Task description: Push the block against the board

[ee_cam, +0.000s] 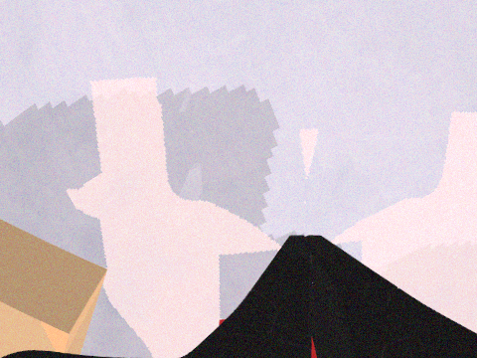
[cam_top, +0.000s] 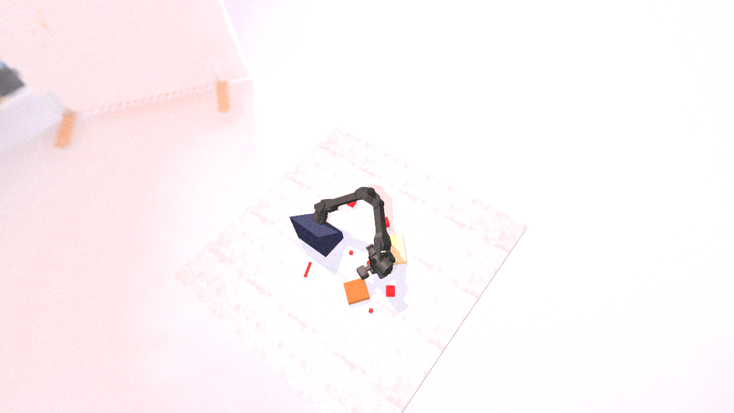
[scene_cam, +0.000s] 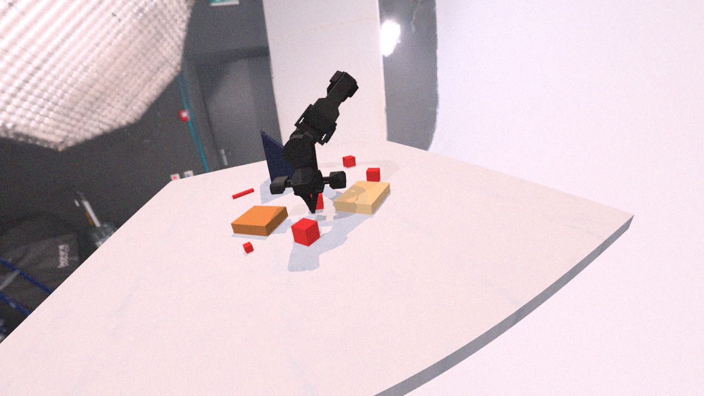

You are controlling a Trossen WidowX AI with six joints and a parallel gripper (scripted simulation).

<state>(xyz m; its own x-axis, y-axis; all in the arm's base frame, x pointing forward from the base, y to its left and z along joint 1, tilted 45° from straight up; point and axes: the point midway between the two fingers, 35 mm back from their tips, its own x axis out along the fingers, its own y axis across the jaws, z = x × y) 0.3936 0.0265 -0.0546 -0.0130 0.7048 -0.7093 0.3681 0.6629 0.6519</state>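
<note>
The tan board lies 150 mm to the left of my gripper tip and 10 mm above it. Also, from my gripper tip: orange square block (20 mm behind, 140 mm to the right, 10 mm above); then red stick (290 mm behind, 190 mm to the right).
</note>
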